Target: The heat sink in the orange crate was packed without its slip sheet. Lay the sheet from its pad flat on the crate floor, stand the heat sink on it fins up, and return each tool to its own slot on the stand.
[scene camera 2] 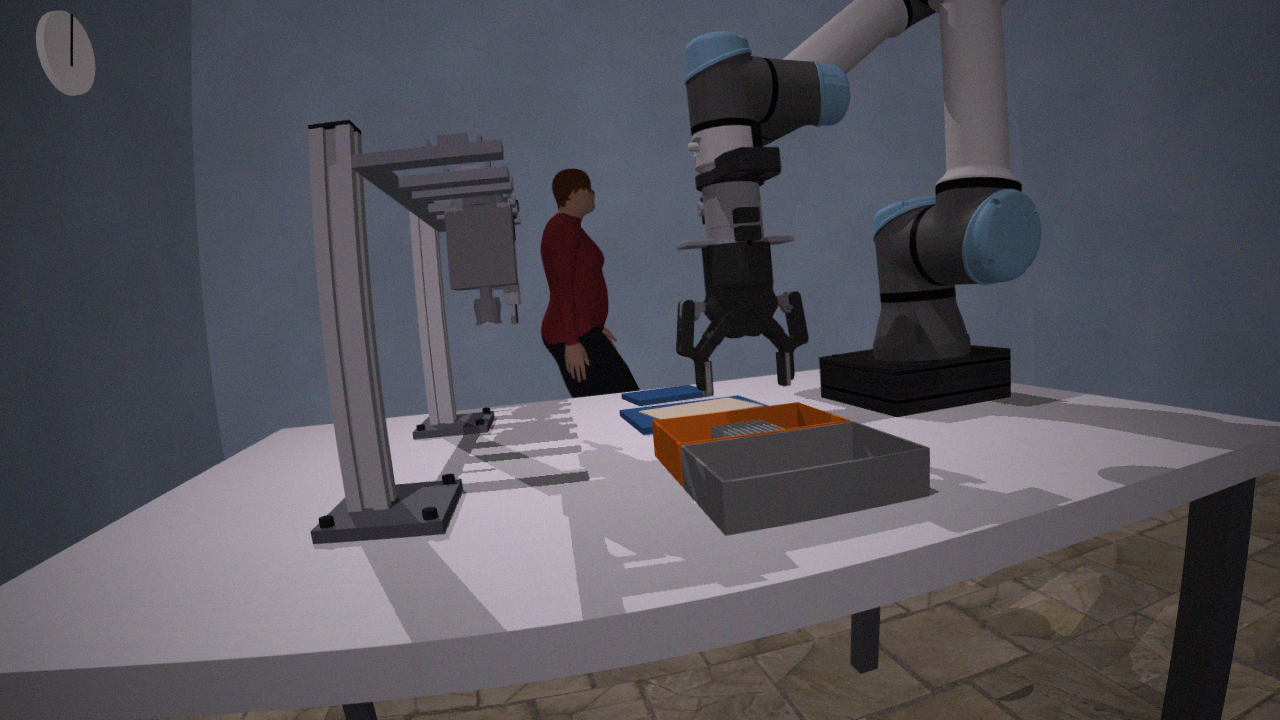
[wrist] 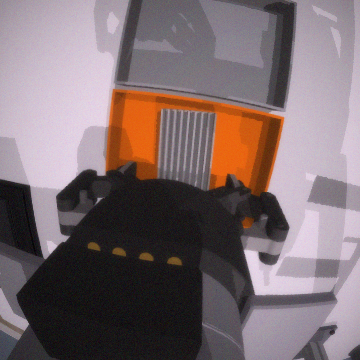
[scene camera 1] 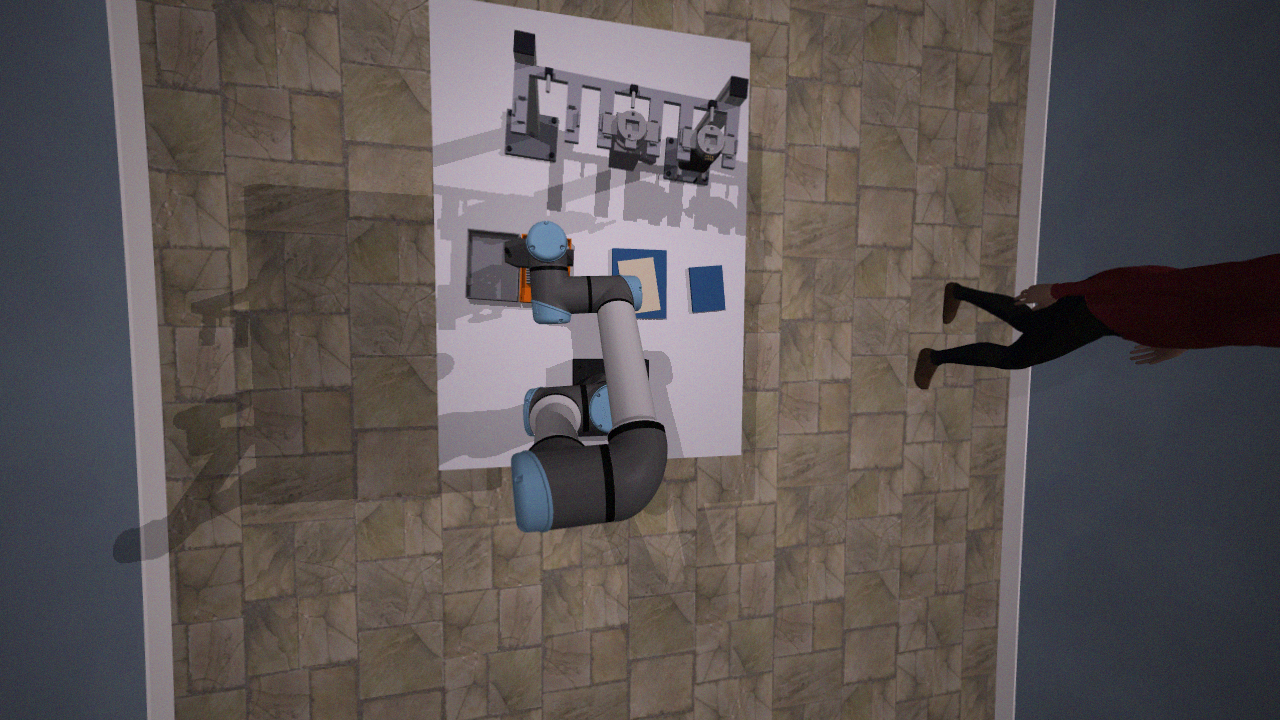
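Pixels of known places: hand, tool point: (scene camera 2: 734, 228); arm's base, link origin: (scene camera 2: 922, 353).
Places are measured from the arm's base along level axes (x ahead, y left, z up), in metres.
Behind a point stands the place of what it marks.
Observation:
My gripper (scene camera 2: 745, 383) (wrist: 181, 174), the black adaptive one, is open and empty, pointing down above the orange crate (scene camera 2: 667, 447) {x 0.456, y 0.178, z -0.043 m} (wrist: 135, 117) {x 0.290, y 0.206, z -0.068 m}. The grey finned heat sink (scene camera 2: 750, 429) {x 0.358, y 0.169, z -0.038 m} (wrist: 186, 145) {x 0.357, y 0.185, z -0.038 m} stands fins up in the crate, below and between the spread fingers; its near end is hidden by the gripper in the wrist view. The cream slip sheet (scene camera 1: 637, 268) {x 0.386, y -0.100, z -0.059 m} (scene camera 2: 702, 409) {x 0.334, y -0.095, z -0.059 m} lies slightly turned on its blue pad (scene camera 1: 660, 257) {x 0.424, y -0.171, z -0.060 m} (scene camera 2: 633, 419) {x 0.442, y -0.093, z -0.061 m}, partly under the arm in scene camera 1. The tool stand (scene camera 1: 590, 80) {x 0.724, y 0.077, z 0.272 m} (scene camera 2: 344, 313) {x 0.759, y 0.224, z 0.127 m} holds two tools (scene camera 1: 631, 127) {x 0.635, y -0.014, z 0.278 m} (scene camera 1: 711, 141) {x 0.627, y -0.198, z 0.277 m}; its left slot is empty.
A grey open box (scene camera 1: 492, 264) {x 0.374, y 0.316, z -0.067 m} (scene camera 2: 810, 483) {x 0.388, y 0.378, z -0.040 m} (wrist: 200, 70) {x 0.362, y 0.272, z -0.068 m} stands against the crate's far side in the wrist view. A smaller blue block (scene camera 1: 707, 288) {x 0.338, y -0.324, z -0.061 m} (scene camera 2: 664, 394) {x 0.345, y -0.298, z -0.061 m} lies beyond the pad. The black robot base (scene camera 2: 913, 380) {x 0.080, y 0.087, z -0.023 m} is at the table's side. A person (scene camera 1: 1163, 300) (scene camera 2: 572, 277) stands off the table.

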